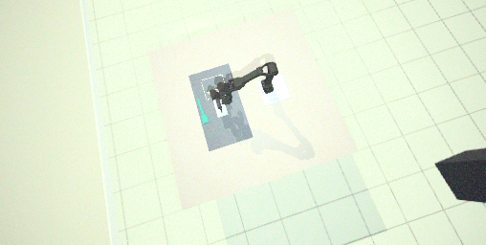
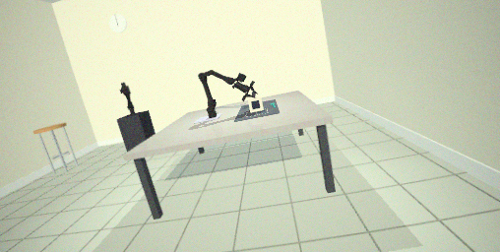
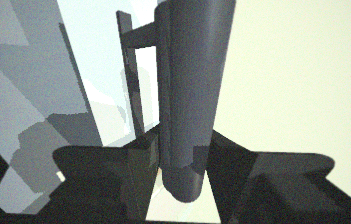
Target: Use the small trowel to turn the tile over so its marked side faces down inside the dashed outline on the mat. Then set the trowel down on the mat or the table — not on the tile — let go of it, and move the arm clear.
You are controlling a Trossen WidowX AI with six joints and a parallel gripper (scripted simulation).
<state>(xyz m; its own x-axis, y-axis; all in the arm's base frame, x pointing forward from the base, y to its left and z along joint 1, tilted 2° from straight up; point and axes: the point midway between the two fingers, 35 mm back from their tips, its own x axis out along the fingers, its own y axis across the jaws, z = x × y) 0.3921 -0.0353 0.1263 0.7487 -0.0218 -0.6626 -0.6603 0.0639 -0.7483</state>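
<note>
The tile is 3 cm behind my gripper tip, 9 cm to the right of it and 6 cm below it. Round my gripper tip: grey mat 2 cm behind, 1 cm to the left, 13 cm below; teal trowel 12 cm ahead, 2 cm to the left, 11 cm below.
</note>
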